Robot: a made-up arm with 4 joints.
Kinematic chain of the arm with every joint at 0, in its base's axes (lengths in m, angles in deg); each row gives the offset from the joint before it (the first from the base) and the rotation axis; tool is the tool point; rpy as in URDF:
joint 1: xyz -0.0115 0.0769 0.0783 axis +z
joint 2: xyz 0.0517 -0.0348 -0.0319 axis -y
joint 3: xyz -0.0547 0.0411 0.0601 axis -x
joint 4: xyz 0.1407 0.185 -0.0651 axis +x
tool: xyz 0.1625 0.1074 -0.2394 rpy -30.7 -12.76 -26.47
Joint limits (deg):
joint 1: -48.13..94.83
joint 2: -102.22..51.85
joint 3: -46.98..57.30
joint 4: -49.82..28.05
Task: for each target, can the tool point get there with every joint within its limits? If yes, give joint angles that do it. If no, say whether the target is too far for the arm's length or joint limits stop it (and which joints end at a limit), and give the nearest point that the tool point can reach.
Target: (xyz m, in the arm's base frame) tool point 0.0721 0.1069 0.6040
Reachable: no: joint limits stop it (at a limit: joint 1, joint 2, joint 3, joint 4) | nearest point 0.3512 0.3301 0.3610 | short by 0.432 m
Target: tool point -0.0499 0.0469 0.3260
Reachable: no: joint limits stop it (at a limit: joint 1, joint 2, joint 3, joint 4) | nearest point -0.4536 0.0933 0.3610 | short by 0.408 m
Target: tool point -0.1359 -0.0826 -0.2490
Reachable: yes | joints 62.09 -80.22 20.29 -31.57
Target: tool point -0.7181 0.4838 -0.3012
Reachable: no: too far | nearest point -0.4666 0.3389 -0.1613 | short by 0.322 m
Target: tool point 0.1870 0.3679 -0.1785
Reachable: yes | joints 10.51 -15.16 -28.70 -41.86
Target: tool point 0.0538 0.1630 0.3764
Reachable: no: joint limits stop it (at a limit: joint 2, joint 3, joint 4) | nearest point 0.2558 0.4294 0.3610 | short by 0.335 m
